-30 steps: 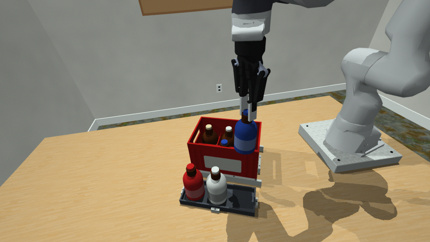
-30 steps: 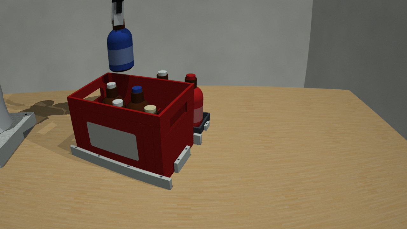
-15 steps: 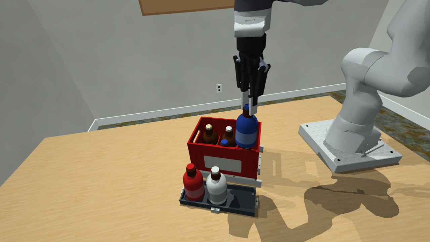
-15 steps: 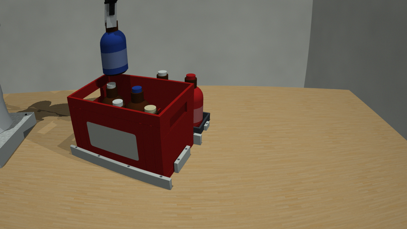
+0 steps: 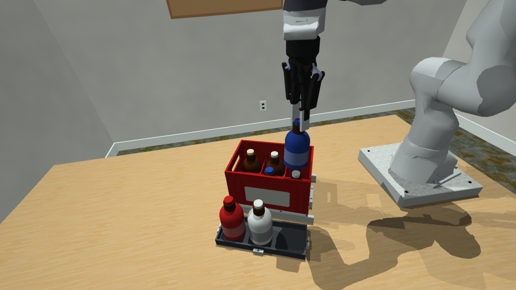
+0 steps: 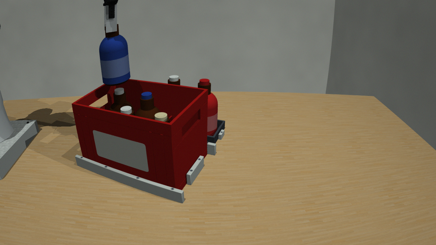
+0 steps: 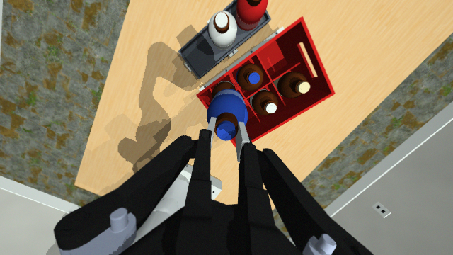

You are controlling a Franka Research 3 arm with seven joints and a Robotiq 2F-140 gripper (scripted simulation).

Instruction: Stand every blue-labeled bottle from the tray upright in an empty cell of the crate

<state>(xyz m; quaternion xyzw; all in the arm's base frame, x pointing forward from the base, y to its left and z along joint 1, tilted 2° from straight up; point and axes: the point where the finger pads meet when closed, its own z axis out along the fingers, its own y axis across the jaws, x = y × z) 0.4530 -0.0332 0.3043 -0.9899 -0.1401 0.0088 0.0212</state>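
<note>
My hand is 90 mm above the blue-labeled bottle and 10 mm short of it. From my hand the other things lie so: white-labeled bottle: 270 mm below, 160 mm ahead, 90 mm to the left; then red-labeled bottle: 270 mm below, 240 mm ahead, 50 mm to the left; then red crate: 270 mm below, 70 mm to the right, 70 mm ahead.
</note>
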